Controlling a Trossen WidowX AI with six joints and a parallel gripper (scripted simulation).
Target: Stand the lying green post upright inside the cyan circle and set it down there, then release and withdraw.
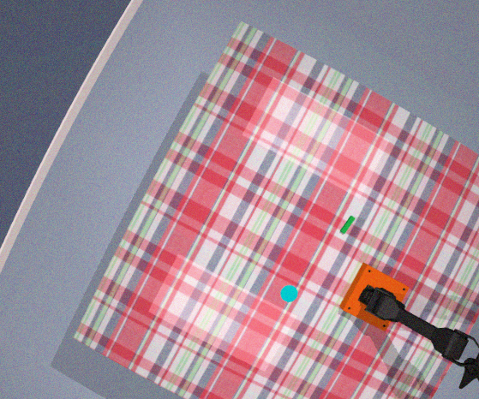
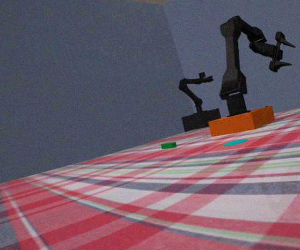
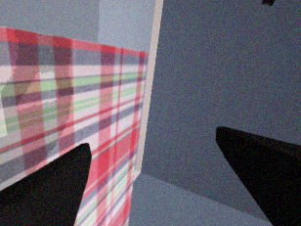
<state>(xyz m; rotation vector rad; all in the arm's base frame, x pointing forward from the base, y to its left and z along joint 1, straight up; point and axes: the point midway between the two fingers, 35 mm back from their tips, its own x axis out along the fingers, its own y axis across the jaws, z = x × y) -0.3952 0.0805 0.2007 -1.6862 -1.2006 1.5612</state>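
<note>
Now: gripper tip 59 cm short of the green post, 28 cm to the left of it and 23 cm above it. Round my gripper tip: cyan circle: 63 cm ahead, 4 cm to the left, 23 cm below.
</note>
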